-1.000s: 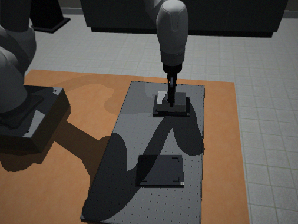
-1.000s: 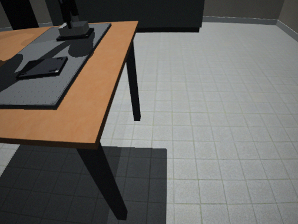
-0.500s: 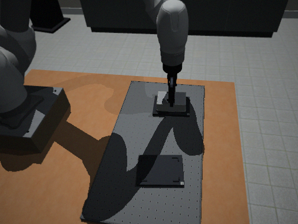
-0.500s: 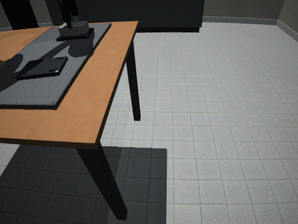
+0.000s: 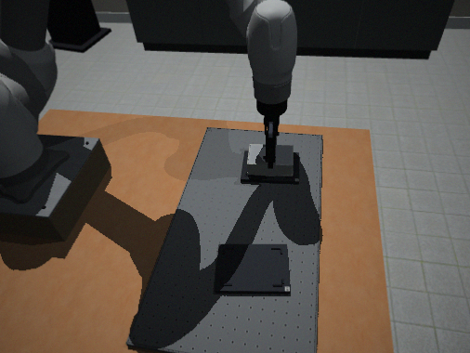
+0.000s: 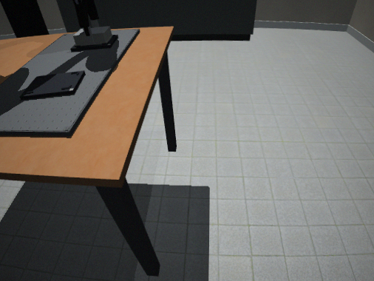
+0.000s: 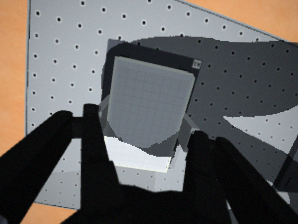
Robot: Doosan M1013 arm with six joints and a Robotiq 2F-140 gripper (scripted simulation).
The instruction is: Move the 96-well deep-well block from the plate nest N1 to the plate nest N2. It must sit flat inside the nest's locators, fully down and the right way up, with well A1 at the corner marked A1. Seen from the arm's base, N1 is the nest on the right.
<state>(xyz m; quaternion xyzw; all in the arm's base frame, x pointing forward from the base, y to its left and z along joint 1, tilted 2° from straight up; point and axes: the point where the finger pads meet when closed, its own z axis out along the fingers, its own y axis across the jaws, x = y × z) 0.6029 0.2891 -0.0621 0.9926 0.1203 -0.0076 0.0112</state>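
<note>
The deep-well block lies 10 mm below my hand. Also, from my hand: plate nest 330 mm to the right, 50 mm ahead, 40 mm below.
</note>
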